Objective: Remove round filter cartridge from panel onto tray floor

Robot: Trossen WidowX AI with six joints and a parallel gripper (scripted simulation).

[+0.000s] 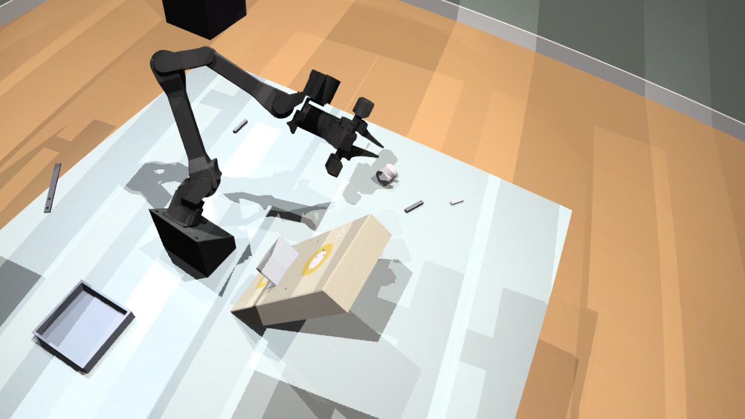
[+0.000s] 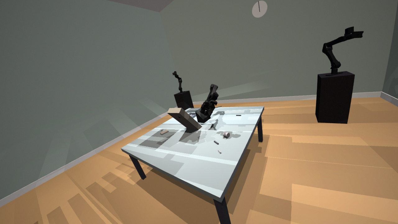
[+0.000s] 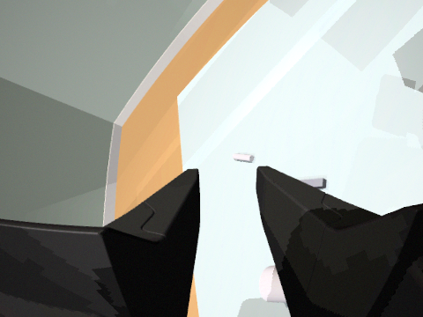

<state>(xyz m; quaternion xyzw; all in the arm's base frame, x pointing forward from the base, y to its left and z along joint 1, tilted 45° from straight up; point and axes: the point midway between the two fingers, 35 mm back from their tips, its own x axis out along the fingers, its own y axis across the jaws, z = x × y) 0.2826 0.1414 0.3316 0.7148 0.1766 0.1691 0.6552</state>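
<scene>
Now: gripper tip 34 cm to the left of the round filter cartridge, 4 cm short of it and 1 cm below it. The rest, counted from my gripper tip: beige service panel: 34 cm to the right, 6 cm below; then tray: 63 cm to the right, 38 cm behind, 21 cm below.
</scene>
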